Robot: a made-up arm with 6 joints.
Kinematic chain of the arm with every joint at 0, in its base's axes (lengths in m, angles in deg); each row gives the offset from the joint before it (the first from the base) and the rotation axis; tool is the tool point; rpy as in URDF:
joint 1: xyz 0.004 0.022 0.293 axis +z
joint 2: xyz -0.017 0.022 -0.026 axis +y
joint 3: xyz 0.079 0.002 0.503 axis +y
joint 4: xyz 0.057 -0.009 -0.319 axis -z
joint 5: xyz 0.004 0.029 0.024 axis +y
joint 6: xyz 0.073 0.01 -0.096 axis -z
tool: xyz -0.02 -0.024 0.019 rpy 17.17 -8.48 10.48
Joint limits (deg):
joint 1: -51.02..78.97
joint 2: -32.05..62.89
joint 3: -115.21..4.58
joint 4: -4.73..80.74
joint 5: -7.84..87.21
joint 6: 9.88..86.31
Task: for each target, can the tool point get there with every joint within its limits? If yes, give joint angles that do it. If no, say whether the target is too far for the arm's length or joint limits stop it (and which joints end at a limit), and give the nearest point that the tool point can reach.
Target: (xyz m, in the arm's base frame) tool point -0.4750 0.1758 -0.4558
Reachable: no: joint limits stop it (at a limit: joint 1, joint 2, joint 4, joint 6) | nearest point -0.0112 0.3335 0.0712 | short by 0.720 m
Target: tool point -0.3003 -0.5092 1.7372
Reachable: no: too far | nearest point -0.0657 -0.0997 1.1182 | short by 0.778 m
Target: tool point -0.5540 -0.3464 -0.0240
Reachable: no: joint limits stop it (at a limit: joint 1, joint 2, joint 4, joint 5, joint 6) | nearest point 0.0833 -0.1466 0.1839 | short by 0.700 m
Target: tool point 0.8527 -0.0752 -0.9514
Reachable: no: too far | nearest point 0.5761 -0.0435 0.0386 | short by 1.028 m
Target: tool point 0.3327 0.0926 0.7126
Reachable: yes | joints 5.83 -12.86 -56.35 14.13 22.37 26.54
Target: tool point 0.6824 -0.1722 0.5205
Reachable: yes | joints -19.80 34.16 -92.33 18.15 13.17 57.08
